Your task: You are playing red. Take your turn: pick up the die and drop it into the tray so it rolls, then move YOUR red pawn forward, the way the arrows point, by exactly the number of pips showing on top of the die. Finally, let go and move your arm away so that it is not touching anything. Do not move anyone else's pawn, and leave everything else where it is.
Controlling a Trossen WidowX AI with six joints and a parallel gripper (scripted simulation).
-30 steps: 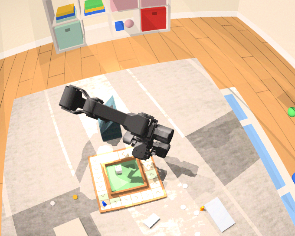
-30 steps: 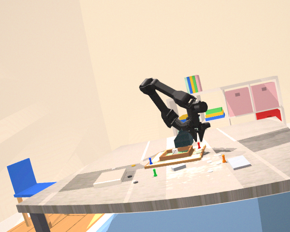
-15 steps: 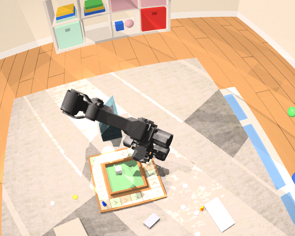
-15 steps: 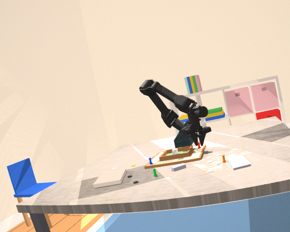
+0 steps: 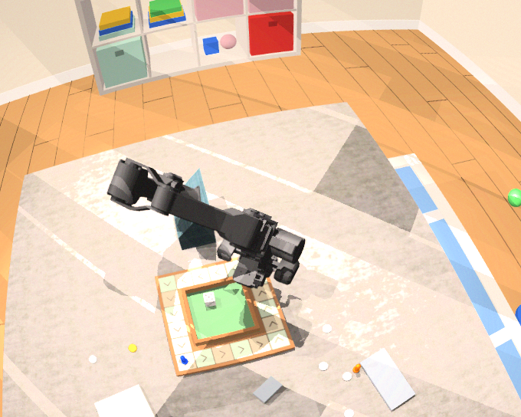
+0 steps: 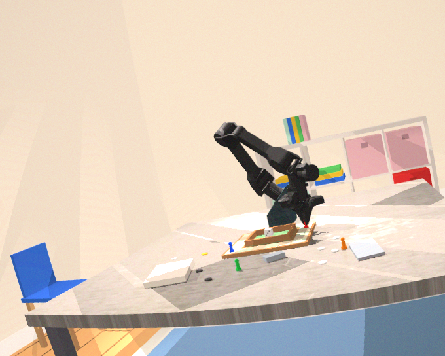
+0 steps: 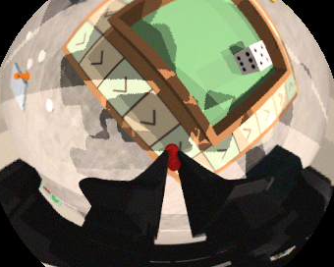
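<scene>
The white die lies 5 cm ahead of my gripper tip and 13 cm to the right of it. From my gripper tip the other things lie so: orange pawn 29 cm ahead, 18 cm to the left, 1 cm below; red pawn 1 cm above; blue pawn 20 cm ahead, 21 cm to the right, 1 cm above.
</scene>
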